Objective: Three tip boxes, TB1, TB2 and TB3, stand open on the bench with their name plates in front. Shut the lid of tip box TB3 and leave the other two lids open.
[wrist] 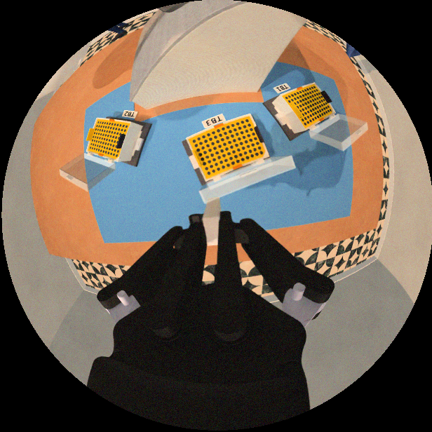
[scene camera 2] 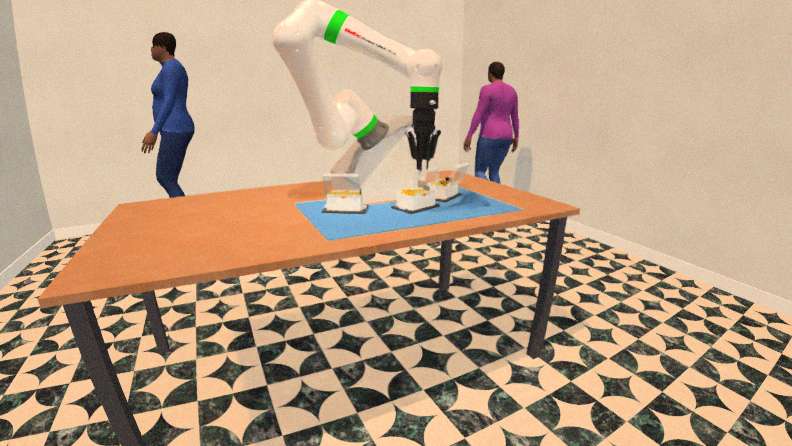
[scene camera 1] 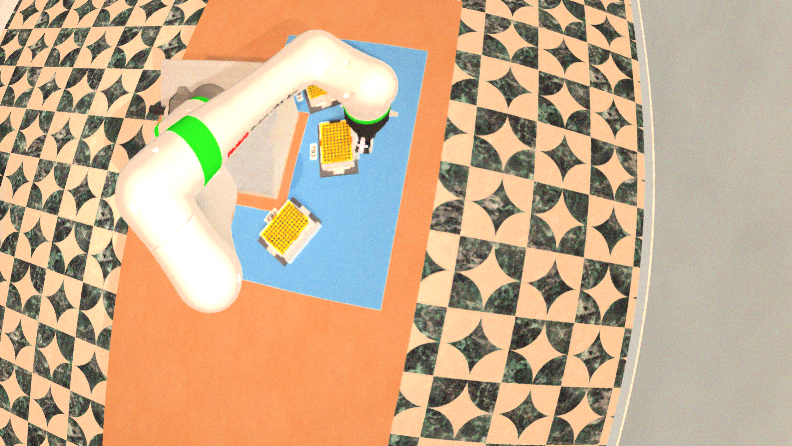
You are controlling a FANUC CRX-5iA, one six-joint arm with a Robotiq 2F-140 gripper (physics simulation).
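Frame: origin at the arm's base, x ahead, y left, z up, level; centimetres.
Seen in the pictures: gripper, fingertip midpoint: (scene camera 2: 421,179); arm's base, origin of the base link: (scene camera 2: 375,137).
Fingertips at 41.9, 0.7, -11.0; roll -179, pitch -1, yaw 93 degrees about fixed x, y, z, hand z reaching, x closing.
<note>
Offsets run from my fingertips to a thing's middle, as dx, dy, dz. "pt": to the spot under its first point. Level surfaces: height alone.
Tip box TB3 @(-10.0, +2.2, -9.0) (scene camera 1: 335,141) (scene camera 2: 415,200) (wrist: 227,147), white with yellow racks of tips, stands in the middle behind its name plate @(pt -15.2, +0.4, -12.1) (scene camera 1: 313,151) (wrist: 213,121). Its clear lid (wrist: 247,179) is raised, roughly upright, along the side away from the robot's base. My gripper (scene camera 1: 363,145) (scene camera 2: 422,168) (wrist: 214,207) is shut and empty, pointing down, with its fingertips at the lid's outer side; whether they touch is unclear. TB2 (scene camera 1: 285,228) (scene camera 2: 344,200) (wrist: 106,140) and TB1 @(-20.5, +19.9, -9.0) (scene camera 1: 320,98) (scene camera 2: 445,189) (wrist: 308,106) stand with lids (wrist: 87,171) (wrist: 339,132) open.
The boxes stand on a blue mat @(dz -12.3) (scene camera 1: 343,249) (scene camera 2: 332,224) (wrist: 150,210) on the orange bench @(dz -12.7) (scene camera 1: 249,360) (scene camera 2: 182,243). The pale robot pedestal (wrist: 215,60) stands behind them. The arm partly covers TB1 in scene camera 1. Two people (scene camera 2: 171,99) (scene camera 2: 497,110) are beyond the bench.
</note>
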